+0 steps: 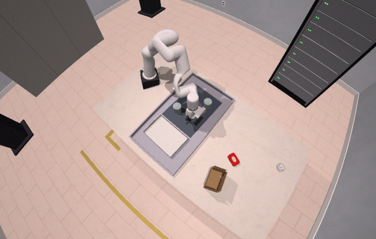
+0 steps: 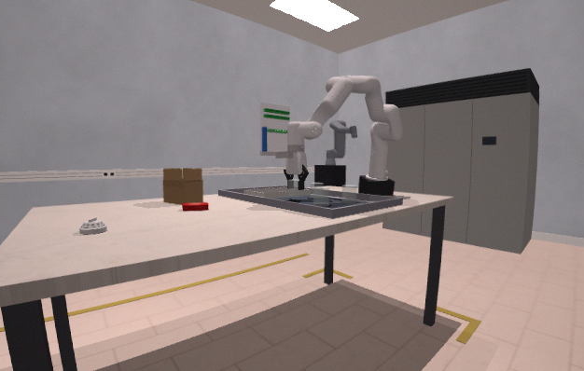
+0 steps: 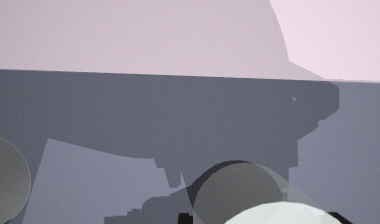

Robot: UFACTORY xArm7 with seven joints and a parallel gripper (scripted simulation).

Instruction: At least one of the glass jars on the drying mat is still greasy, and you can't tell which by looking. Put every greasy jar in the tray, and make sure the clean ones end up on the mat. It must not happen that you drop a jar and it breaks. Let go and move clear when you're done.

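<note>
The pale tray lies 23 cm to the right of my hand, 9 cm behind it and 6 cm below it. Round my hand: dark drying mat 9 cm to the left, 7 cm below, 6 cm behind; then cardboard box 40 cm ahead, 30 cm to the right, 1 cm below; then red flat object 44 cm ahead, 10 cm to the right, 6 cm below.
</note>
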